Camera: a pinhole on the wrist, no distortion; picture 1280 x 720 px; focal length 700.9 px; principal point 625.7 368.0 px. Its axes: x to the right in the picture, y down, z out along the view. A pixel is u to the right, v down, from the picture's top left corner.
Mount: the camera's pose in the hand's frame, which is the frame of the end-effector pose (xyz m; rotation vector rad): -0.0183 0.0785 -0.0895 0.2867 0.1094 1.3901
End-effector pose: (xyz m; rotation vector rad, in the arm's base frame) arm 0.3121 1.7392 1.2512 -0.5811 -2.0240 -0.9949
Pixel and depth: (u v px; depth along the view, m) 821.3 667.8 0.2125
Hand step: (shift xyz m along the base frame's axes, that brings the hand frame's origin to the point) 0.0420 0.1853 -0.0348
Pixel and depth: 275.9 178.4 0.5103
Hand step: -0.4416 0.1329 -0.0903
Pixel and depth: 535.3 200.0 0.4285
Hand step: -0.2654 0.2150 0.0092
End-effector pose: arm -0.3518 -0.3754 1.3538 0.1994 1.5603 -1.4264
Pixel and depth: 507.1 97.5 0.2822
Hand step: -0.0114 -0.1984 -0.0654
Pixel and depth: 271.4 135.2 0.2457
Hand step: -0.0495 -0.1662 0.0083
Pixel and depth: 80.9 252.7 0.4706
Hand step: -0.1302 -0.4113 0.2142
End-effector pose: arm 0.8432 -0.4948 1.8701 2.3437 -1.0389 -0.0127
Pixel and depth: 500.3 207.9 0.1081
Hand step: -0.0097 -0.0443 0.0217
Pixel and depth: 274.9 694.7 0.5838
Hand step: -0.0836 0.0042 -0.5956
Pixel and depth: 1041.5 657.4 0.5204
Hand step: -0.3744 -0.4018 -0.2507
